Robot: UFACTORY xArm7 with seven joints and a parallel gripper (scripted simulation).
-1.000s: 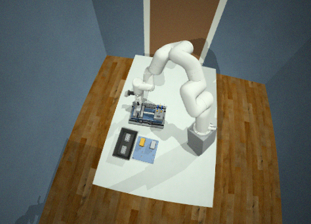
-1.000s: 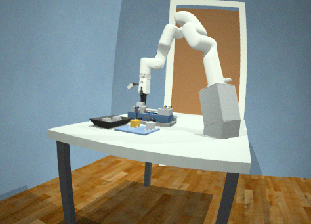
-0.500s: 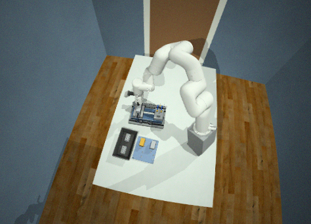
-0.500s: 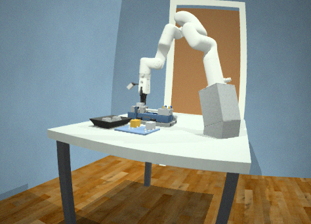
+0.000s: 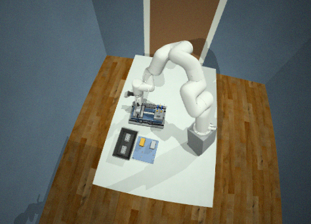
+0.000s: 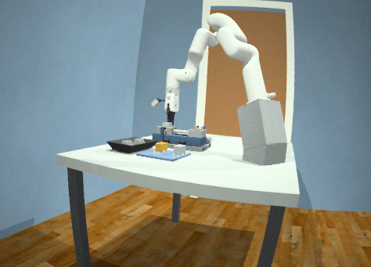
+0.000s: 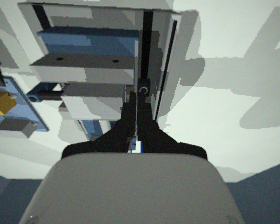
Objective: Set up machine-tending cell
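My hand is 20 mm short of the fixed jaw, 60 mm to the right of it and 40 mm above it. Also, from my hand: vise: 80 mm behind, 40 mm to the left, 80 mm below; then hosed end block: 170 mm behind, 30 mm to the left, 40 mm below; then grey rail: 70 mm behind, 50 mm to the right, 90 mm below.
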